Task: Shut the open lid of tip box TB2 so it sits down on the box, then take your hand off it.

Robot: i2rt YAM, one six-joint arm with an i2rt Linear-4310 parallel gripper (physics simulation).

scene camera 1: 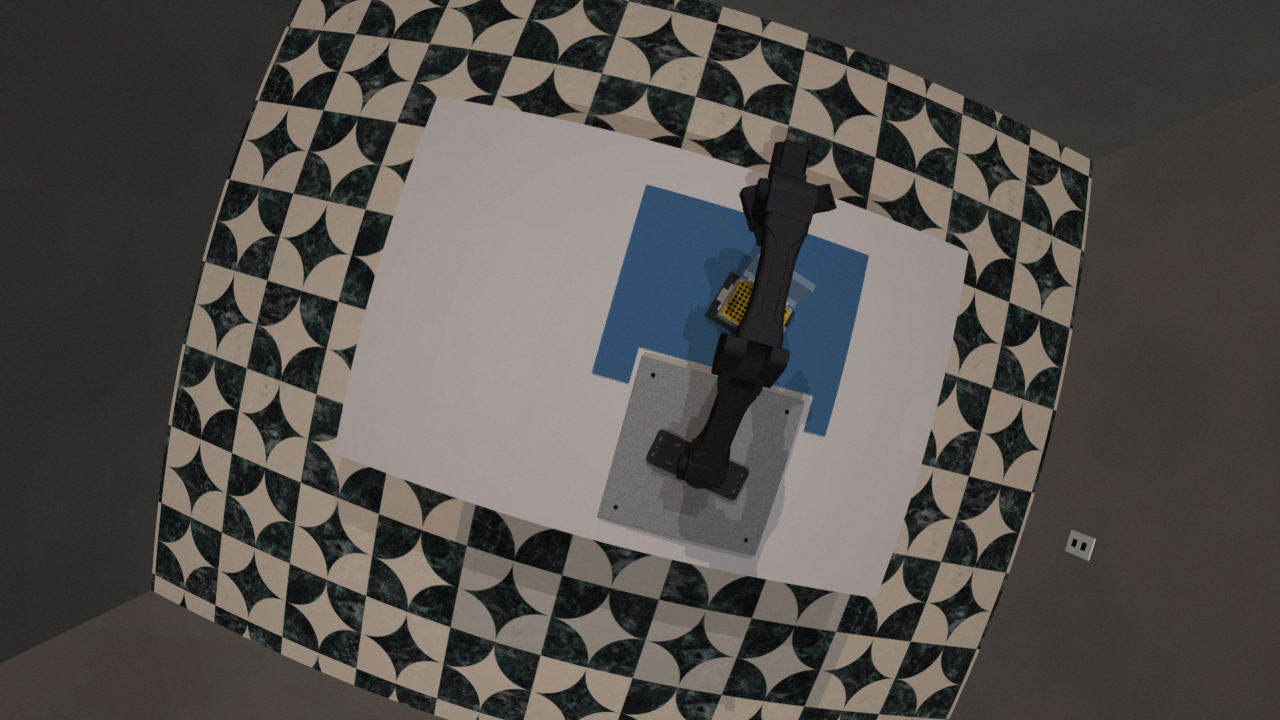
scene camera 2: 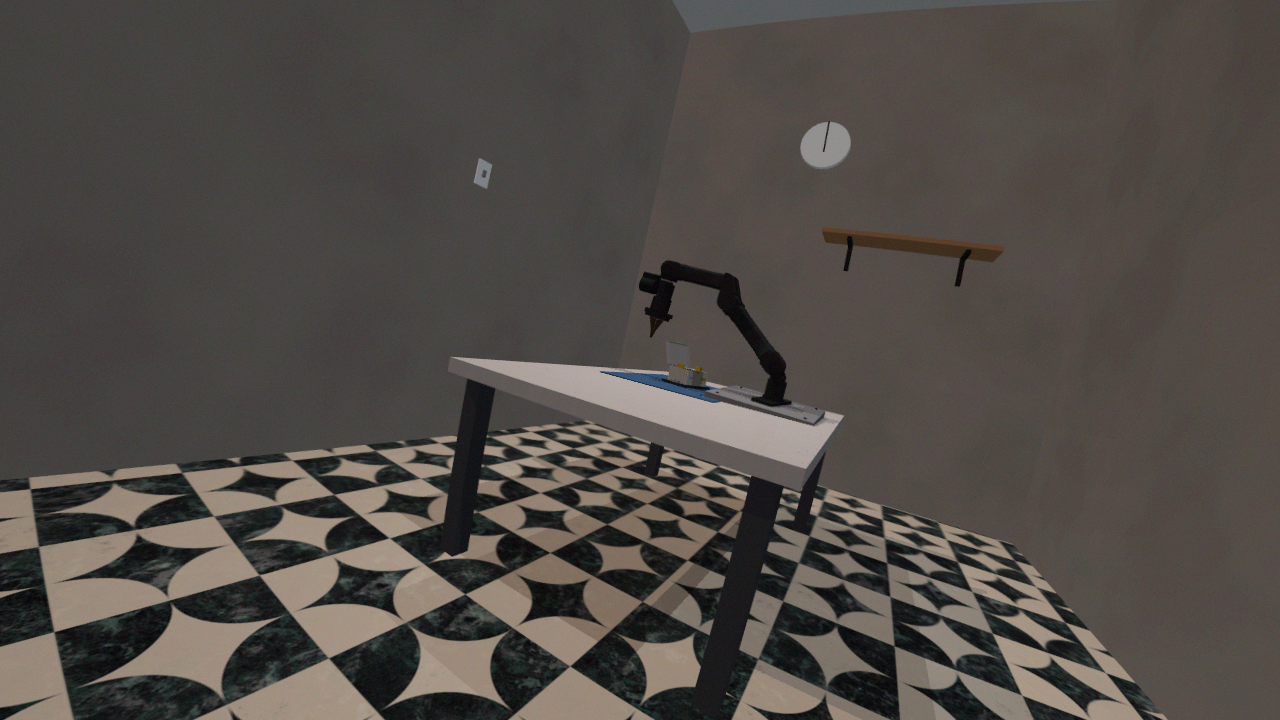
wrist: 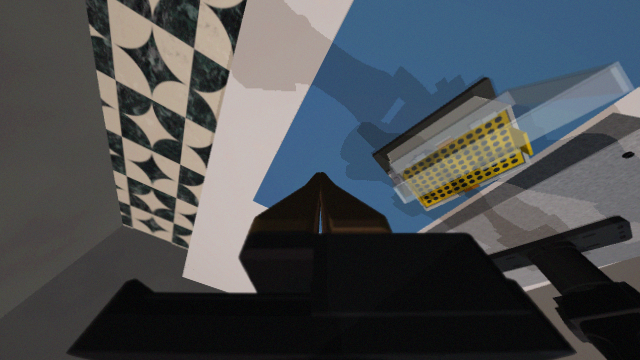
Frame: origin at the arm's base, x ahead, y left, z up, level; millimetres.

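Seen in the pictures: gripper, between the fingertips: [scene camera 1: 756, 219] [scene camera 2: 650, 337] [wrist: 320, 179]; arm's base, origin of its link: [scene camera 1: 697, 465] [scene camera 2: 771, 402] [wrist: 544, 247].
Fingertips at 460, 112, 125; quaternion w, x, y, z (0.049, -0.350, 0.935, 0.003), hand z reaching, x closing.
Offsets run from my fingertips to a thing's top centre, as dx, dy, dz. "spot": to the spot under its first point. Level surfaces: height alone.
The tip box [scene camera 1: 736, 301] [scene camera 2: 688, 375] [wrist: 462, 161], a pale translucent box with a yellow perforated rack, sits on the blue mat; no TB2 label can be read. Its clear lid {-75, -89, +10} [scene camera 1: 802, 286] [scene camera 2: 677, 353] [wrist: 575, 102] stands open, upright from the side farther from the arm's base. In scene camera 1 the arm covers part of box and lid. My gripper [scene camera 2: 651, 334] [wrist: 320, 179] is shut and empty, its tips pointing down. In scene camera 2 they are higher than the lid's top and left of it, with a gap between. Scene camera 1 does not show the fingertips.
A dark tray {spot: -93, -98, -136} [wrist: 431, 118] lies under the box. The blue mat {dz -144} [scene camera 1: 666, 241] [scene camera 2: 657, 385] [wrist: 425, 30] lies on the white table {dz -147} [scene camera 1: 483, 268] [scene camera 2: 572, 385]. The grey base plate [scene camera 1: 626, 456] [wrist: 590, 160] carries the arm and stands close to the box.
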